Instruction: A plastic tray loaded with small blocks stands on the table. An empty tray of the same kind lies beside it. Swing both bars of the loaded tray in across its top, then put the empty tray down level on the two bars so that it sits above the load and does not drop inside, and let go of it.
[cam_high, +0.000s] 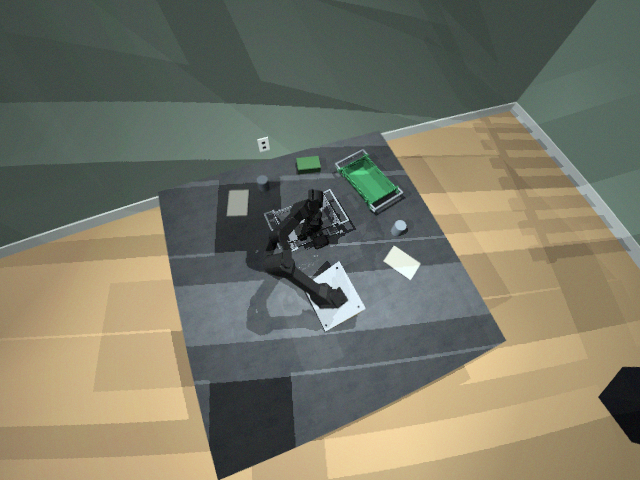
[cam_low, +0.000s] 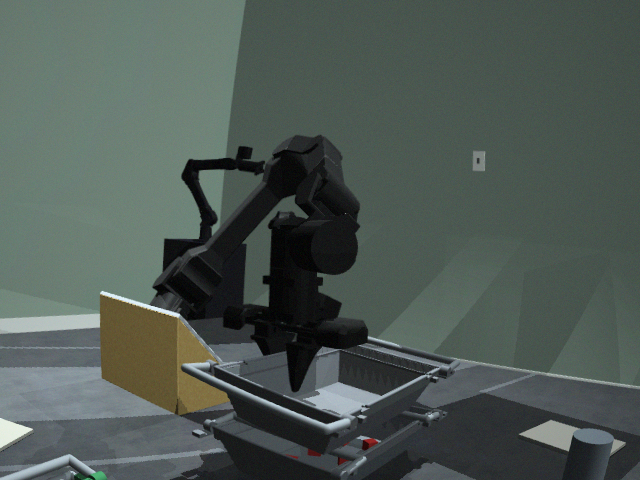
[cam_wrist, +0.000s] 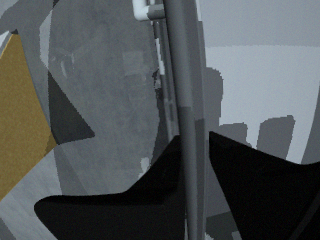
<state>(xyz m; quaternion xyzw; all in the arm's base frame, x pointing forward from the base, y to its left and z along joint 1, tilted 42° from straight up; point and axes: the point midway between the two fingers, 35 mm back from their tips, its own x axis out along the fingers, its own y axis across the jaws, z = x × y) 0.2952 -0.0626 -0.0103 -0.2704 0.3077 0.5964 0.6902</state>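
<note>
Right now the grey tray is 70 mm ahead of my gripper tip, 30 mm above it and 10 mm to the right of it. Also, from my gripper tip: green block (390 mm ahead, 200 mm to the right, 70 mm below).
</note>
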